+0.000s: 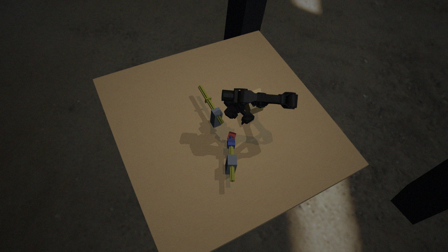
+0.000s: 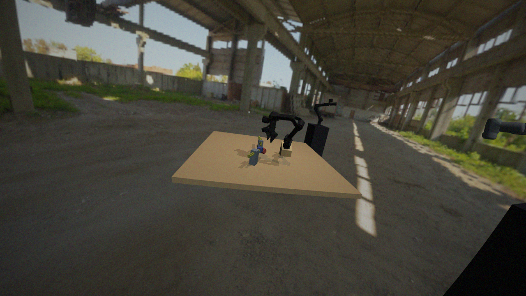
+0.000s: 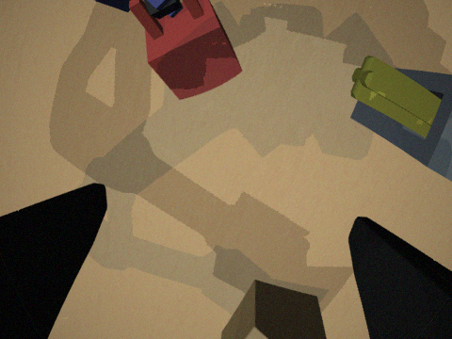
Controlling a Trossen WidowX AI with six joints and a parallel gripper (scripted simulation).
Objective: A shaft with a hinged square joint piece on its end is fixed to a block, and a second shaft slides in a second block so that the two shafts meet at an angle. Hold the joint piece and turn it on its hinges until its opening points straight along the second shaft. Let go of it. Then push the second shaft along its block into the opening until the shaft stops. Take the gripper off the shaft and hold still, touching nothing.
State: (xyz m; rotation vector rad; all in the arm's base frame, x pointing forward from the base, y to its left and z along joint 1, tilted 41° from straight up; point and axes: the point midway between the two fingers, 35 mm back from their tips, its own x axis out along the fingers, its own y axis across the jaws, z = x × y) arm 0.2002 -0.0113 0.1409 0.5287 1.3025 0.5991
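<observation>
My gripper tip is 50 mm short of the red joint piece, 40 mm to the right of it and 80 mm above it.
</observation>
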